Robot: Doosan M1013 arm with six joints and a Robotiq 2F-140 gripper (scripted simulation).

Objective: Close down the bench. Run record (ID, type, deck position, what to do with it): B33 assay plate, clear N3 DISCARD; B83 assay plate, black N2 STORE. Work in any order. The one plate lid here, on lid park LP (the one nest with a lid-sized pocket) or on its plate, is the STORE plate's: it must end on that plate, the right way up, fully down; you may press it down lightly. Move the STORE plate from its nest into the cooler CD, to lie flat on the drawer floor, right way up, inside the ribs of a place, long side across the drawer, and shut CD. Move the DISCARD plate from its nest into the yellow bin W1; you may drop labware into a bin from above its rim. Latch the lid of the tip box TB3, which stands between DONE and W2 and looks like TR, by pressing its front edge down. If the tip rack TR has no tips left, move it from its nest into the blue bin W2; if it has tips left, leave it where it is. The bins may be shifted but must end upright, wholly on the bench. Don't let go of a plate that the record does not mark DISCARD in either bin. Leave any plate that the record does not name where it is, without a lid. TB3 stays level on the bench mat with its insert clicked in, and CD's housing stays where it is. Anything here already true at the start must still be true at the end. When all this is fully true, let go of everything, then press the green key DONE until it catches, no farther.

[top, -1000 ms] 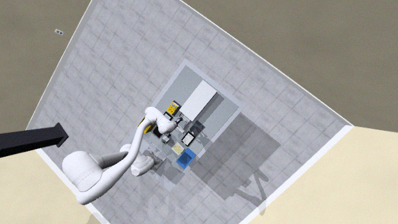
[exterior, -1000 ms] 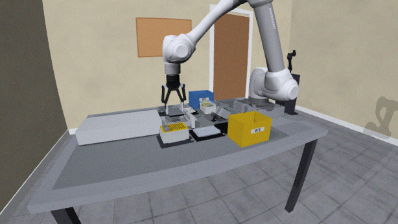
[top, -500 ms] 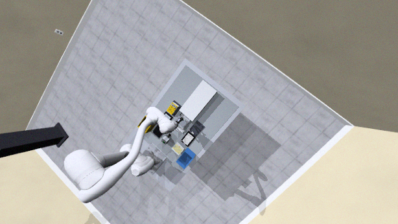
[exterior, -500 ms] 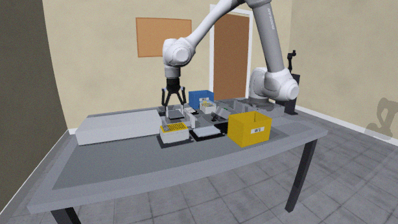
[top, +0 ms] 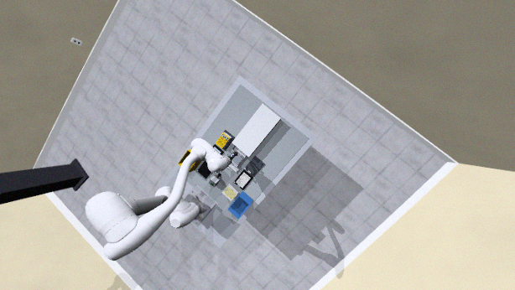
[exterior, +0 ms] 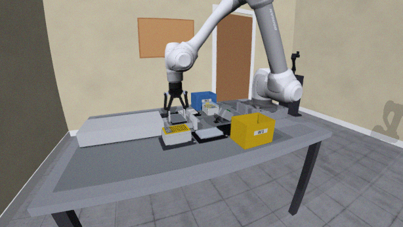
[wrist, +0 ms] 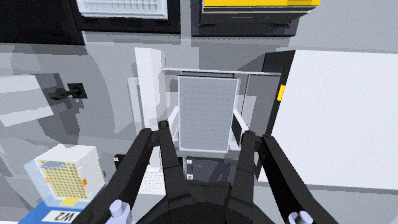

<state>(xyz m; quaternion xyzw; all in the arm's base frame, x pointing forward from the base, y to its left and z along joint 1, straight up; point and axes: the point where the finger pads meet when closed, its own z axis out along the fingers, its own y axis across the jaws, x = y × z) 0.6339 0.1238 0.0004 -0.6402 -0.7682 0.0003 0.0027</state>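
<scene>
The drawer is 50 mm below my hand, 40 mm ahead of it and 10 mm to the left of it. The rest, counted from my hand: see-through plate lid 10 mm below; then cooler CD 170 mm ahead, 40 mm below, 30 mm to the left; then black plate 20 mm below.
</scene>
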